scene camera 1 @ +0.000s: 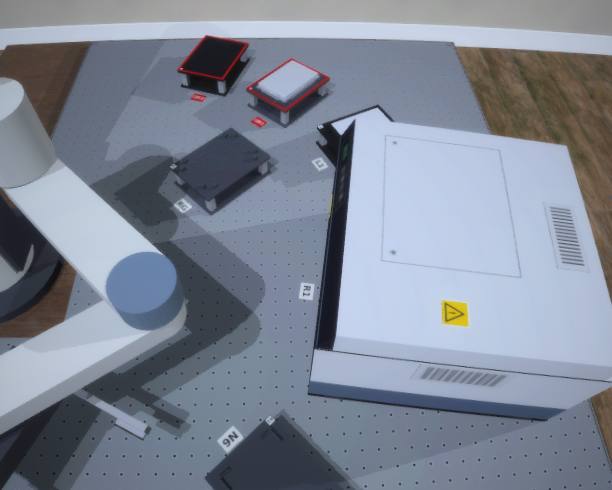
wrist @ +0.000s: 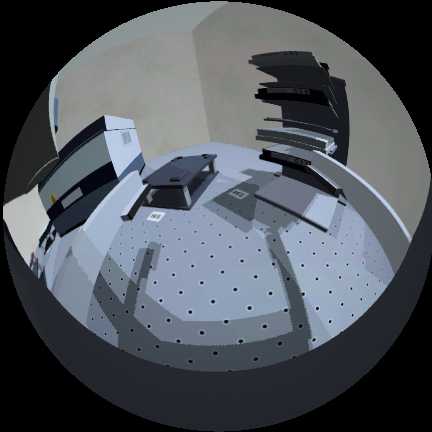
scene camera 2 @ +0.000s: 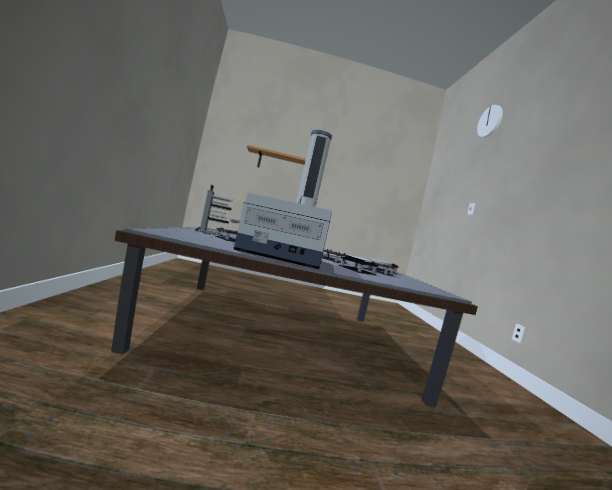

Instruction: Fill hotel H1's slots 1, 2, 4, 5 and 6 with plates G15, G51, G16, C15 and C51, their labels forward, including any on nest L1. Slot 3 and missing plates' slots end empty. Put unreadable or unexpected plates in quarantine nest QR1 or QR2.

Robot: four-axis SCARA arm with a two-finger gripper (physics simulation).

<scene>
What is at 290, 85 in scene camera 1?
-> A pale plate.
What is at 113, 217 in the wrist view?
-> My gripper.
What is my gripper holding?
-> Nothing.
</scene>
